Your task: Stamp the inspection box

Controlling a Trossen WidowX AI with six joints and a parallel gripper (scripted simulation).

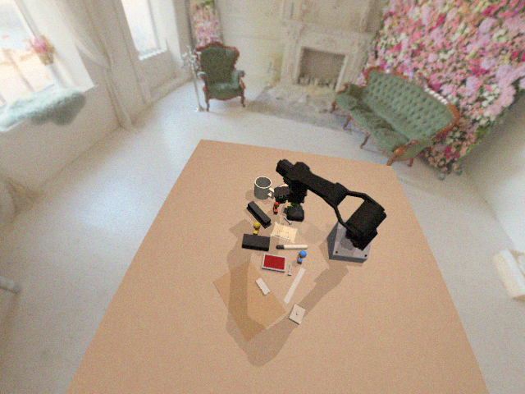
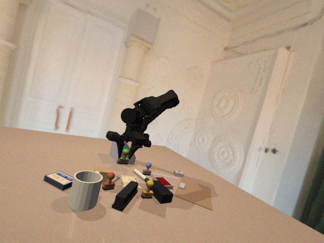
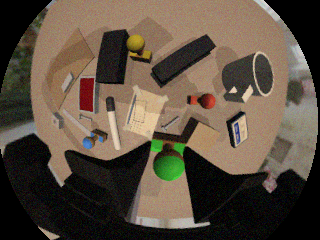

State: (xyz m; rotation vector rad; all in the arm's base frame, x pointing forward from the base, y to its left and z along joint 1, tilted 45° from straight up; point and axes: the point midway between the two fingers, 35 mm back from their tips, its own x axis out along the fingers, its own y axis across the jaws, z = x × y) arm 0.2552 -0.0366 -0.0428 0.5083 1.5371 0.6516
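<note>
The red ink pad is 20 cm to the left of my gripper tip, 9 cm below it and 3 cm ahead of it. The rest, counted from my gripper tip: cream card 10 cm below, 5 cm to the left, 1 cm ahead; then green-knobbed stamp right at my gripper tip; then wooden block 8 cm to the right, 7 cm below.
</note>
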